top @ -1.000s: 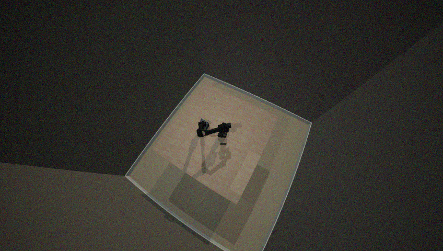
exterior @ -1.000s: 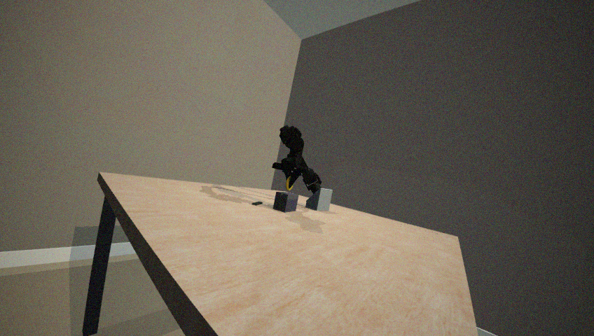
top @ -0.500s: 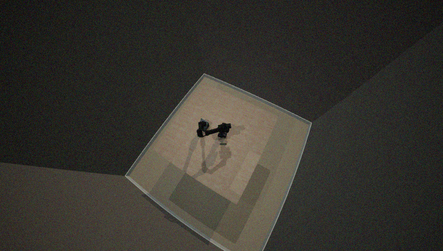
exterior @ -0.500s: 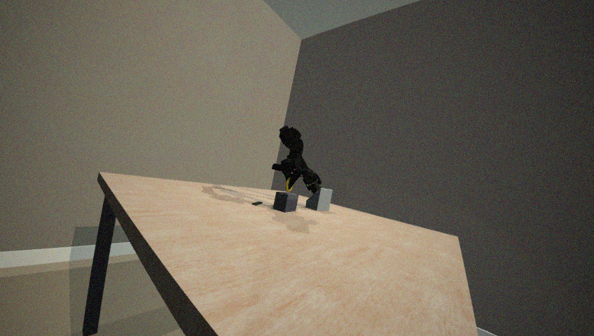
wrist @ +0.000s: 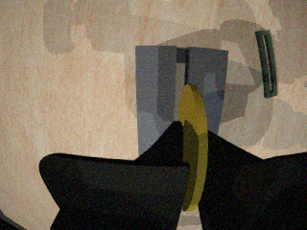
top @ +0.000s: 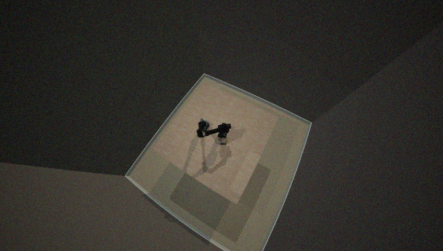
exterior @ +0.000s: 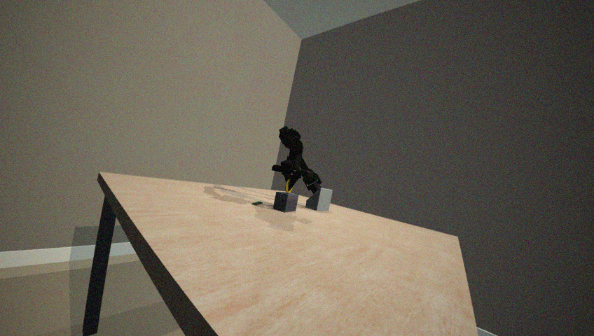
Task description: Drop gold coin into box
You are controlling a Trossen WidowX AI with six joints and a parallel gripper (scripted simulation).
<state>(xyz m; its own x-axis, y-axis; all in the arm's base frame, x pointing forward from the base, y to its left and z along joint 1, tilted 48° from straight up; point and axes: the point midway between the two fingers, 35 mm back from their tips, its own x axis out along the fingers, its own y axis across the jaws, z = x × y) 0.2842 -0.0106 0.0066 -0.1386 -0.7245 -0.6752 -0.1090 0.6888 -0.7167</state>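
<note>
My gripper tip is now right at the gold coin.
</note>
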